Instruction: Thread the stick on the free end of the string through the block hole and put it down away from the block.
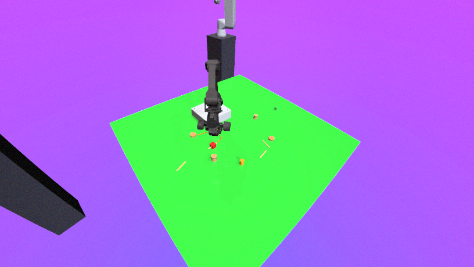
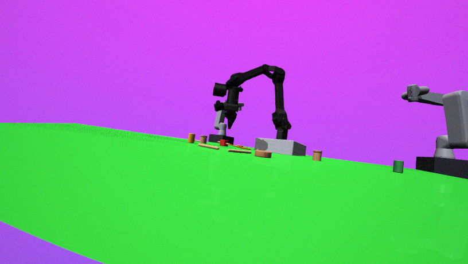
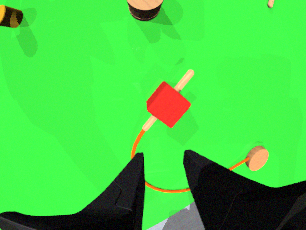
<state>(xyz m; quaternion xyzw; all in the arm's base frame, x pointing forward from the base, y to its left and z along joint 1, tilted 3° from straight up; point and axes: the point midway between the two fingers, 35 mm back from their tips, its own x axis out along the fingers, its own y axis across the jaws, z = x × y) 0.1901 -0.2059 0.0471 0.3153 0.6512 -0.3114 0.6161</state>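
Right now my gripper tip is 7 cm above the red block and 2 cm to the left of it. Round my gripper tip: round wooden button: 17 cm behind, 8 cm below, 4 cm to the right; thin wooden stick: 7 cm below, 1 cm to the right; tan cylinder: 9 cm to the right, 8 cm ahead, 7 cm below.
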